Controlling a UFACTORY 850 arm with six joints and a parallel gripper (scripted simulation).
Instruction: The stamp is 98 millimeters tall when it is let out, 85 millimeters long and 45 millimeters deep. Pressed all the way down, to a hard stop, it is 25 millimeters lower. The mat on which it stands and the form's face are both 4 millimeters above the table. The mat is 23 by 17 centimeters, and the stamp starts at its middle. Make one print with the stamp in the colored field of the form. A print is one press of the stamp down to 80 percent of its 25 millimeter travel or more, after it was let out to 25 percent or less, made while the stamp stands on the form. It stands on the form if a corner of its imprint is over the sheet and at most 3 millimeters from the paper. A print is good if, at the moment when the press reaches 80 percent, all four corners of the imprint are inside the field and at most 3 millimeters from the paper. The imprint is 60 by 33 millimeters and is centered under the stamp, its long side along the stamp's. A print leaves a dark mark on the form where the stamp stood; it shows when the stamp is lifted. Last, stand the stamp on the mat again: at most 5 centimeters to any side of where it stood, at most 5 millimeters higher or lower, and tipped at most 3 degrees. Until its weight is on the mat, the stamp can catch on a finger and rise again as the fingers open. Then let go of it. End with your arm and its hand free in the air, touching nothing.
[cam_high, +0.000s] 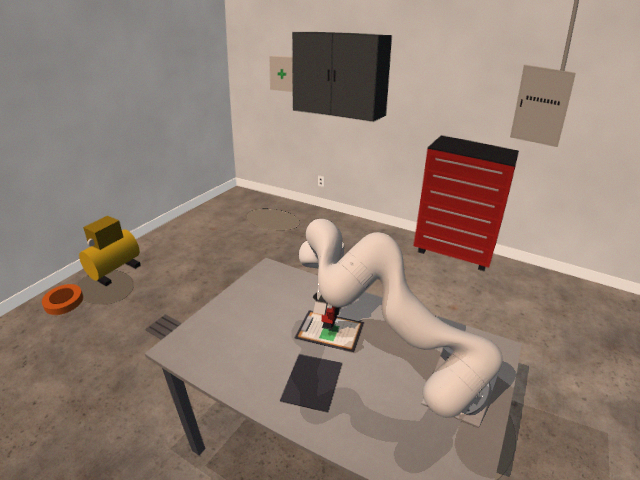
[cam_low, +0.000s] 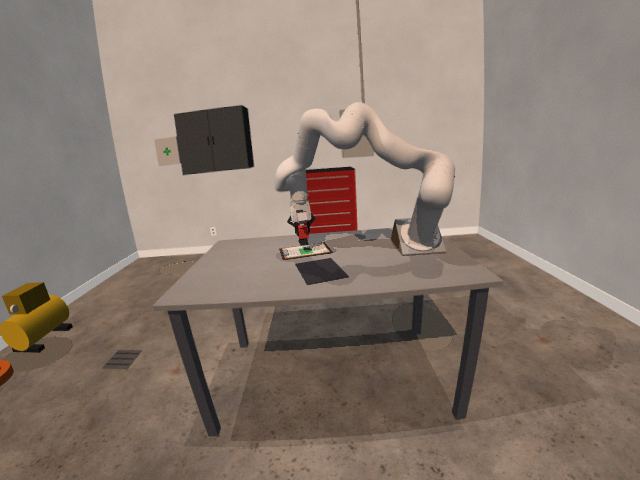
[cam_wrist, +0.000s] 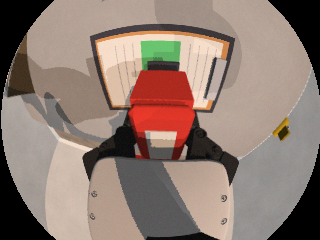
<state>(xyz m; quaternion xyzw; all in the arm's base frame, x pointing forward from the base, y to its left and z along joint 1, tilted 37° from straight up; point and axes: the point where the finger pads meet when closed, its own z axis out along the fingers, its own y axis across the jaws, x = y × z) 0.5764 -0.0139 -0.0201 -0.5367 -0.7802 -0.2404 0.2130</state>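
My gripper is now 10 mm short of the form, 10 mm to the right of it and 100 mm above it. The rest, counted from my hand: dark mat (110 mm behind, 260 mm to the left, 100 mm below); red stamp (20 mm below).
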